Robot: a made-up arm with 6 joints. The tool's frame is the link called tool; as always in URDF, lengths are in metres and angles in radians. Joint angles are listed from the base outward. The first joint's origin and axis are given. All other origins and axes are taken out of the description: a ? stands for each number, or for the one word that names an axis. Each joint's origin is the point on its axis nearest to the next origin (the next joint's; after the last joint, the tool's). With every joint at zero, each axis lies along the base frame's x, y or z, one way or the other. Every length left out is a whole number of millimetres.
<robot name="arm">
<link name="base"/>
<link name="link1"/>
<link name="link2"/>
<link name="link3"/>
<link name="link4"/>
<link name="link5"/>
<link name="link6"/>
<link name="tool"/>
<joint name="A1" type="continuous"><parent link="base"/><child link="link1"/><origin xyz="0 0 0.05" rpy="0 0 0"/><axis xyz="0 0 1"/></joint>
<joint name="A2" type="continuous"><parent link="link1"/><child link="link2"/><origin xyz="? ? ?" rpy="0 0 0"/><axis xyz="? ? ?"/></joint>
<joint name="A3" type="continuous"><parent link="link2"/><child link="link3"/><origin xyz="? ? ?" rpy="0 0 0"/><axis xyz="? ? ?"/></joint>
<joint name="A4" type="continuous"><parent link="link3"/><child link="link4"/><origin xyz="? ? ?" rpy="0 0 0"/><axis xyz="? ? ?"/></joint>
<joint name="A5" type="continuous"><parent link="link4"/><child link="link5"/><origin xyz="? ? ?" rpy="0 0 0"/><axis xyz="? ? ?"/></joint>
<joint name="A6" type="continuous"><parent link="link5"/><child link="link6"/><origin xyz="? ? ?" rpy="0 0 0"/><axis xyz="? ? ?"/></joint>
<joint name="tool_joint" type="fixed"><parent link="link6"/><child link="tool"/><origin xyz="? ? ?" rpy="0 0 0"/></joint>
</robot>
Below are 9 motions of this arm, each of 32 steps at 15 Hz.
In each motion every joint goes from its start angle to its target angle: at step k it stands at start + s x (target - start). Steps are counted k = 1, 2, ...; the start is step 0. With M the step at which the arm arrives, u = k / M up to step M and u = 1 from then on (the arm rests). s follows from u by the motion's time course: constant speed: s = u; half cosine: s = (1 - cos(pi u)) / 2; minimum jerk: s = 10 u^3 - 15 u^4 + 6 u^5.
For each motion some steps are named. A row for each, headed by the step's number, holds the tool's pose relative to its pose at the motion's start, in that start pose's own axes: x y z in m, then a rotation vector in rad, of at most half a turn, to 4 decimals.
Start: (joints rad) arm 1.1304 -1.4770 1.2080 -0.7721 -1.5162 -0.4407
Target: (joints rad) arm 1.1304 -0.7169 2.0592 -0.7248 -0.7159 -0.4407
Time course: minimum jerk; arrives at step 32
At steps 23, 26, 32:
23: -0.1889 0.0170 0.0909 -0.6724 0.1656 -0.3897
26: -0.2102 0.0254 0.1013 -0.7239 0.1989 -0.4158
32: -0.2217 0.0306 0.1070 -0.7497 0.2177 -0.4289

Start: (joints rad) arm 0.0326 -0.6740 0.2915 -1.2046 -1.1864 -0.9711
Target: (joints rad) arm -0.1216 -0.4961 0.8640 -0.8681 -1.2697 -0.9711
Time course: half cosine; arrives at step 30
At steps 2, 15, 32:
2: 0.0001 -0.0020 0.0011 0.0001 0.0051 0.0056
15: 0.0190 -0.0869 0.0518 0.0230 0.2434 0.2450
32: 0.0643 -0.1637 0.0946 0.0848 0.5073 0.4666

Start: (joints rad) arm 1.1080 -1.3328 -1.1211 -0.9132 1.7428 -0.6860
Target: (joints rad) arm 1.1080 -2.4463 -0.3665 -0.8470 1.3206 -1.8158
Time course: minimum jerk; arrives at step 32
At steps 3, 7, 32:
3: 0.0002 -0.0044 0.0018 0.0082 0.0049 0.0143
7: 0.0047 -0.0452 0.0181 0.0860 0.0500 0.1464
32: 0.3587 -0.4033 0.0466 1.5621 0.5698 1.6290

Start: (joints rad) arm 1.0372 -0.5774 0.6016 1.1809 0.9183 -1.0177
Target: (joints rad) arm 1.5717 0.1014 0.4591 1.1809 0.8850 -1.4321
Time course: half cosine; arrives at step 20
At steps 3, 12, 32:
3: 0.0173 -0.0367 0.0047 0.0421 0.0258 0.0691
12: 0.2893 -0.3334 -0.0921 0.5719 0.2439 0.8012
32: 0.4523 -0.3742 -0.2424 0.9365 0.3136 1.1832

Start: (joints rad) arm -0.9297 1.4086 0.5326 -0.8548 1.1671 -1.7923
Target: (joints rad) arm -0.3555 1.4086 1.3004 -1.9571 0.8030 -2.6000
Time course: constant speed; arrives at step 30
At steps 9, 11, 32:
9: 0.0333 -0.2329 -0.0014 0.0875 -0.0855 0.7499
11: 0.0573 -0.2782 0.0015 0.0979 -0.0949 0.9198
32: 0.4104 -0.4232 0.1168 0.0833 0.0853 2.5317

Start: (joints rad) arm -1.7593 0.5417 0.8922 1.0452 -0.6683 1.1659
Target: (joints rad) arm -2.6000 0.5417 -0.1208 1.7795 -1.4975 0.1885
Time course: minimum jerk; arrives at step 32
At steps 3, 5, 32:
3: 0.0025 0.0011 -0.0008 0.0029 0.0042 0.0165
5: 0.0105 0.0048 -0.0033 0.0120 0.0169 0.0692
32: 0.2864 0.2893 0.1939 -0.0566 -0.4500 2.1521

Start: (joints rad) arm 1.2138 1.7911 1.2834 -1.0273 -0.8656 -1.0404
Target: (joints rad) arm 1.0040 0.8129 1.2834 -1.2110 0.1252 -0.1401
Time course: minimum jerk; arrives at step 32
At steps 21, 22, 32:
21: 0.2586 0.2027 -0.1661 0.2339 -0.8475 -0.4109
22: 0.2740 0.2195 -0.1653 0.2741 -0.8931 -0.4448
32: 0.3298 0.2873 -0.1477 0.4603 -1.0580 -0.5861

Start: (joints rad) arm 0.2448 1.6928 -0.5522 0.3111 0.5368 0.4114
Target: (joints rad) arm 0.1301 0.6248 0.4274 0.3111 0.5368 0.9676
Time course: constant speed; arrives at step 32
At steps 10, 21, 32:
10: -0.1587 0.0504 0.2034 -0.3864 -0.0003 -0.4572
21: -0.3226 0.2286 0.3286 -0.7304 -0.0650 -1.0453
32: -0.4210 0.4656 0.3302 -0.9618 -0.1765 -1.7011

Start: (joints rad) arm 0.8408 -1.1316 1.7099 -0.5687 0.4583 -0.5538
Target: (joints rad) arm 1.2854 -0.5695 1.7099 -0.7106 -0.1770 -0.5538
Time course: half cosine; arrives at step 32
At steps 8, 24, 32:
8: -0.0158 -0.0539 0.0731 -0.0812 0.1725 0.0511
24: 0.0678 -0.1395 0.4403 -0.5408 1.0030 0.0866
32: 0.1094 -0.1212 0.4989 -0.6514 1.1641 0.0483

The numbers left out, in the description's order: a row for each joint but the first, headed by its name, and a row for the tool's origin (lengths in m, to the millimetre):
A2: xyz 0.018 0.185 0, axis 0 0 1
A3: xyz -0.053 -0.206 0, axis 0 1 0
A4: xyz 0.016 0 -0.244, axis 1 0 0
A5: xyz 0 -0.291 0.068, axis 0 -1 0
A6: xyz -0.058 0 -0.029, axis 0 0 -1
tool: xyz -0.141 -0.006 0

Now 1 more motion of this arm.
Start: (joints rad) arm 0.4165 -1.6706 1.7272 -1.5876 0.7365 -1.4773
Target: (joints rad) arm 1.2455 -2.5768 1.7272 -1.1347 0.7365 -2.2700
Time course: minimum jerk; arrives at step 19
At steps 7, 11, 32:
7: -0.0004 0.0341 -0.0701 -0.0044 -0.1037 0.1155
11: -0.0004 0.0813 -0.1635 -0.0487 -0.2494 0.2803
32: 0.0004 0.1191 -0.2353 -0.1291 -0.3732 0.4289

